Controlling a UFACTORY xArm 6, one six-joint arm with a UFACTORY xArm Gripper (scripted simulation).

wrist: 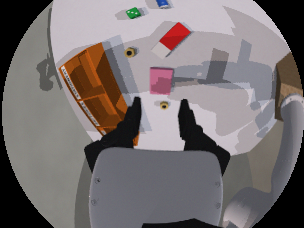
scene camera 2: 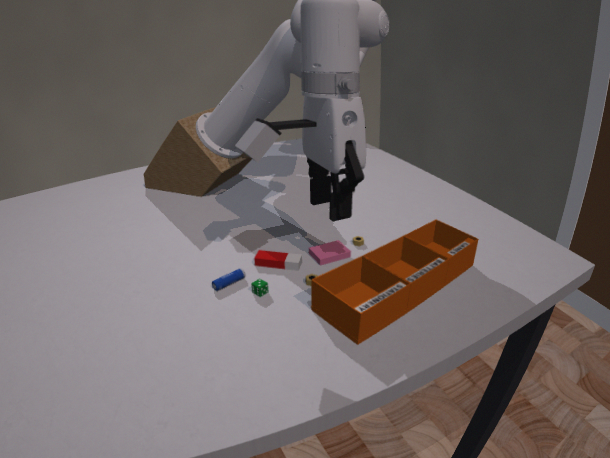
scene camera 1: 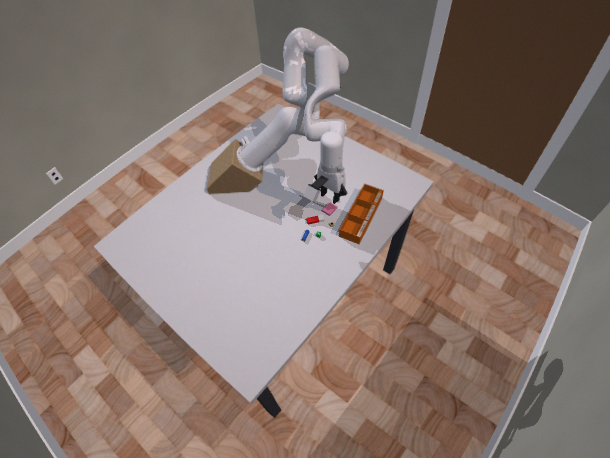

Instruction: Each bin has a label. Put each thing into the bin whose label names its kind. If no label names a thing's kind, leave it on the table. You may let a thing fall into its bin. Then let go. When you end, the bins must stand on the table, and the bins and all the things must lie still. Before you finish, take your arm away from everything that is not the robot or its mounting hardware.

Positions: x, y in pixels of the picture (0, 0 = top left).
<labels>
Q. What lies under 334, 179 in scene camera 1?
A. The gripper.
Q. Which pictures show the gripper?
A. The wrist view, scene camera 2 and scene camera 1: all of them.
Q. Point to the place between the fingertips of the gripper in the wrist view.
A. At 160, 106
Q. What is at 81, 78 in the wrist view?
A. An orange three-part bin.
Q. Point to an orange three-part bin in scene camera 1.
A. At 352, 224
</labels>
